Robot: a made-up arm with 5 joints. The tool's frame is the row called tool.
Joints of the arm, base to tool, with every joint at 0 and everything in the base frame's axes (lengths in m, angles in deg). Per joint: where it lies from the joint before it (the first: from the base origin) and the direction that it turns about. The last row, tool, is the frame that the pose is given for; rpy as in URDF.
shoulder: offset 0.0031 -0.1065 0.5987 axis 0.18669 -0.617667 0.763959
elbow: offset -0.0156 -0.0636 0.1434 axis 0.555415 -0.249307 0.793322
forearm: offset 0.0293 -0.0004 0.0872 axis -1 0 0
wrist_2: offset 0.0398 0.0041 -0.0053 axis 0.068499 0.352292 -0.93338
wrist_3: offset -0.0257 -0.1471 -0.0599 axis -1 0 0
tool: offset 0.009 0.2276 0.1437 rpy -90 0 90
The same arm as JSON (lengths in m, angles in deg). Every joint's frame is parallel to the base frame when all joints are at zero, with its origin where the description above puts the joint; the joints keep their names.
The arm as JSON. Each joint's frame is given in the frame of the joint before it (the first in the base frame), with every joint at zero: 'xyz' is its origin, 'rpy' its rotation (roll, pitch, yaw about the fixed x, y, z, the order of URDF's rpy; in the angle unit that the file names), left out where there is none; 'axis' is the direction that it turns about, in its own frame. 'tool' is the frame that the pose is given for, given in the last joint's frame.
{"units": {"length": "m", "angle": "deg"}, "joints": [{"name": "shoulder", "type": "revolute", "origin": {"xyz": [0.0031, -0.1065, 0.5987]}, "axis": [0.18669, -0.617667, 0.763959]}, {"name": "elbow", "type": "revolute", "origin": {"xyz": [-0.0156, -0.0636, 0.1434]}, "axis": [0.555415, -0.249307, 0.793322]}, {"name": "forearm", "type": "revolute", "origin": {"xyz": [0.0293, -0.0004, 0.0872]}, "axis": [-1.0, 0.0, 0.0]}, {"name": "wrist_2", "type": "revolute", "origin": {"xyz": [0.0398, 0.0041, -0.0053]}, "axis": [0.068499, 0.352292, -0.93338]}, {"name": "wrist_3", "type": "revolute", "origin": {"xyz": [-0.0257, -0.1471, -0.0599]}, "axis": [-1.0, 0.0, 0.0]}], "tool": {"origin": {"xyz": [0.009, 0.2276, 0.1437], "rpy": [-90.0, 0.0, 90.0]}}}
